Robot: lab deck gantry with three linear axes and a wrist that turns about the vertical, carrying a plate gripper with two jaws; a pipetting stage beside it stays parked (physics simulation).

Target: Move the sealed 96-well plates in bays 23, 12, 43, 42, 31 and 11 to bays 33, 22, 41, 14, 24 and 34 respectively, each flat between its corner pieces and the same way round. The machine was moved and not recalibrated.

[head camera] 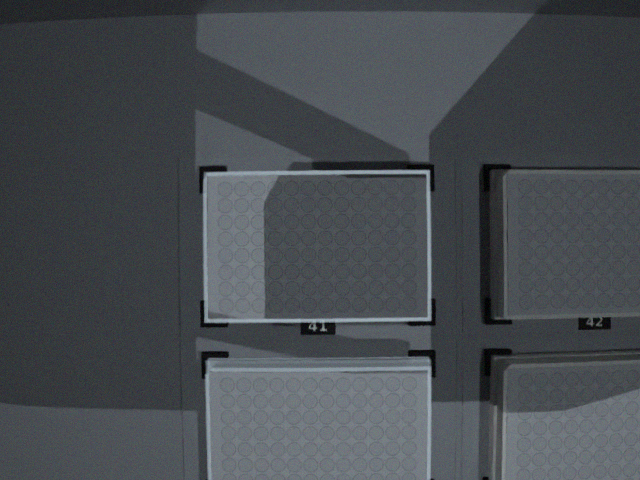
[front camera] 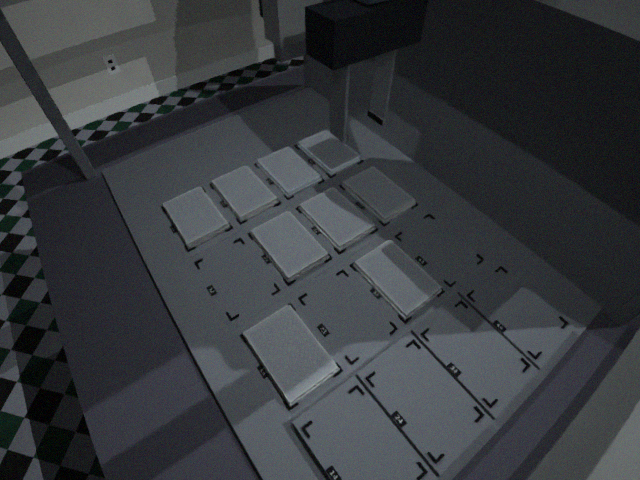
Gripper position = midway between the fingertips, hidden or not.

Observation:
I see my gripper (front camera: 357,127), a bay 34 (front camera: 490,366), a bay 24 (front camera: 440,415), a bay 44 (front camera: 532,324) and a bay 41 (head camera: 443,220).

